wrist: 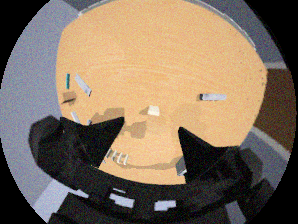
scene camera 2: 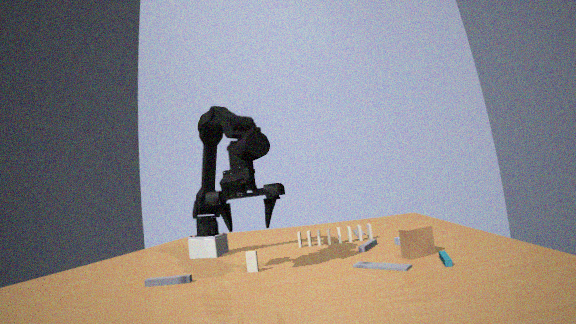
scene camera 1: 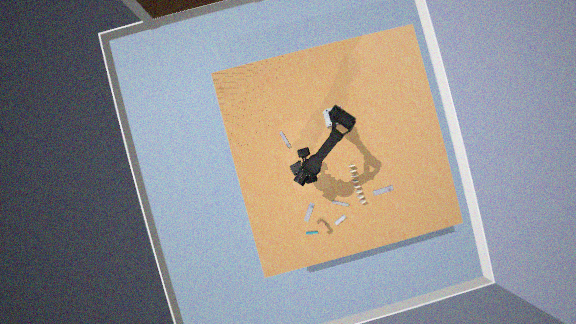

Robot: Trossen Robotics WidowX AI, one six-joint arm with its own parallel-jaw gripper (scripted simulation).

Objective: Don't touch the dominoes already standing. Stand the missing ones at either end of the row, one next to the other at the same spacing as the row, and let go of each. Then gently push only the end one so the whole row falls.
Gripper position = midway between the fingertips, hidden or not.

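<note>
Gripper state: my gripper [scene camera 2: 249, 230] holds nothing and is open. The wrist view shows my gripper [wrist: 151, 124] too.
</note>
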